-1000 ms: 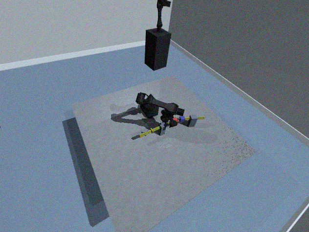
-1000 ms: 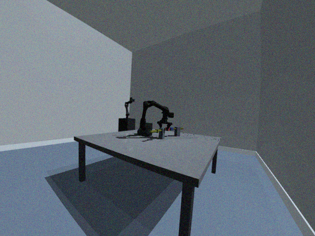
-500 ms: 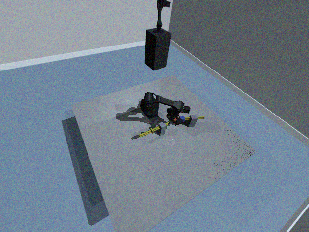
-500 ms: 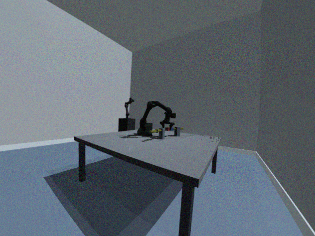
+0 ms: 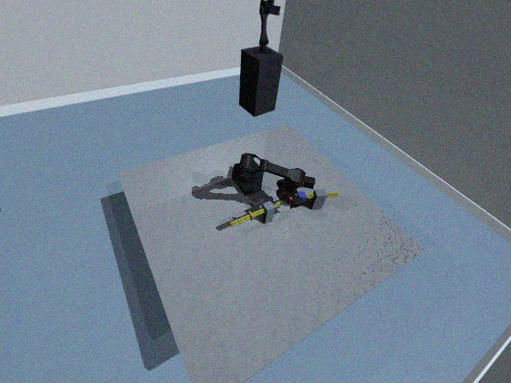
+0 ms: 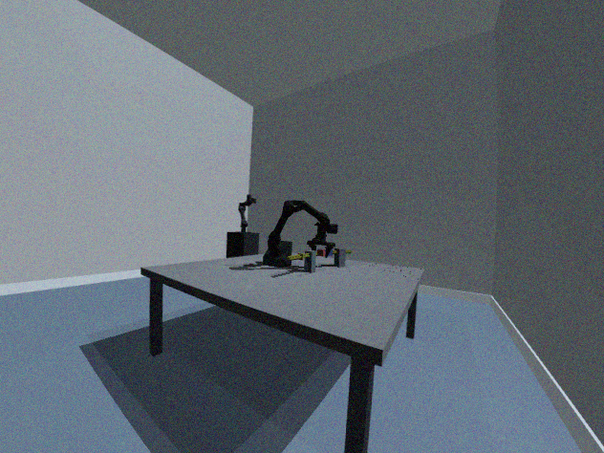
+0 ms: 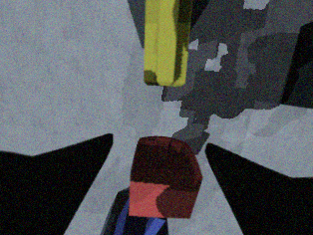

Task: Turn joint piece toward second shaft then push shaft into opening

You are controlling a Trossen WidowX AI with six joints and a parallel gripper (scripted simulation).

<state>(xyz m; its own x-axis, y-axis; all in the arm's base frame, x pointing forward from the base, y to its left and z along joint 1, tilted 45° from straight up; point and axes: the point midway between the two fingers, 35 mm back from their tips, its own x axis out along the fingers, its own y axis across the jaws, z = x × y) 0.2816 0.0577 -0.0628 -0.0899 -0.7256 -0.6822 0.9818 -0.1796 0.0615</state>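
My gripper tip is now 30 mm below the red square joint piece and 20 mm to the right of it.
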